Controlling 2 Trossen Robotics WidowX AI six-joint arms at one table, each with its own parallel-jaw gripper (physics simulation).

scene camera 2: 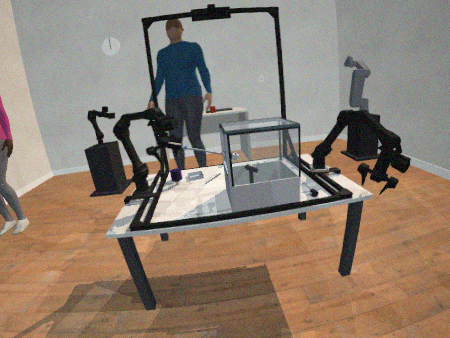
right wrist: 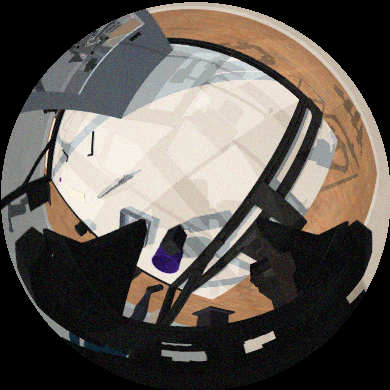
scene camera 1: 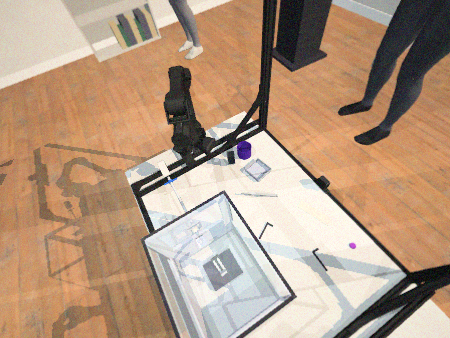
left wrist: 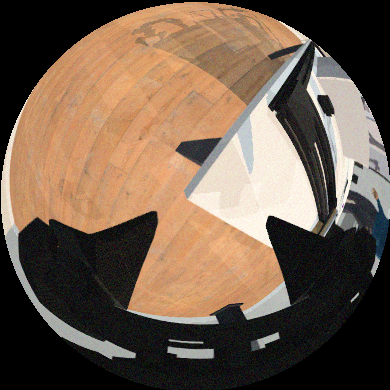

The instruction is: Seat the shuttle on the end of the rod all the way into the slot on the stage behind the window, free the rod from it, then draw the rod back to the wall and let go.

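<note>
The rod slants through the wall of the clear-sided box, with a blue collar and its handle outside. At its inner end is a small pale shape, apparently the shuttle, blurred by the glass. The dark square stage lies inside the box, apart from that shape, with two pale strips on top. My right gripper is open and empty, near the handle in scene camera 2; its fingers are unclear in scene camera 1. My left gripper is open and empty beyond the table's end.
The glass box stands on the table. A purple cup, a black block and a shallow tray are near the right arm's base. Black frame rails edge the table.
</note>
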